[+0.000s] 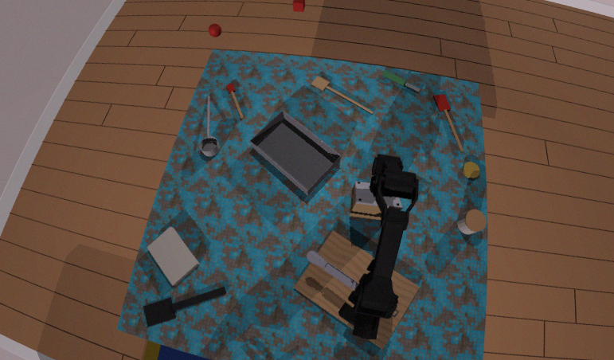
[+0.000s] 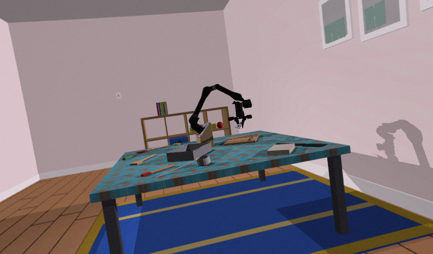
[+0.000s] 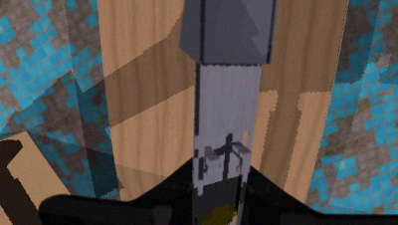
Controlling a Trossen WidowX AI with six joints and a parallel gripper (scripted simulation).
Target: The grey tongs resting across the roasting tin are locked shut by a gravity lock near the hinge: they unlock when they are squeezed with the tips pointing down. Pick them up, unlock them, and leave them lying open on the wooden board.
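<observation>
Now: the wooden board 9 cm below my gripper tip. Round my gripper tip: grey roasting tin 50 cm to the right, 24 cm ahead, 7 cm below; black turner 62 cm ahead, 10 cm to the left, 9 cm below; yellow lock piece 4 cm above, 1 cm ahead.
</observation>
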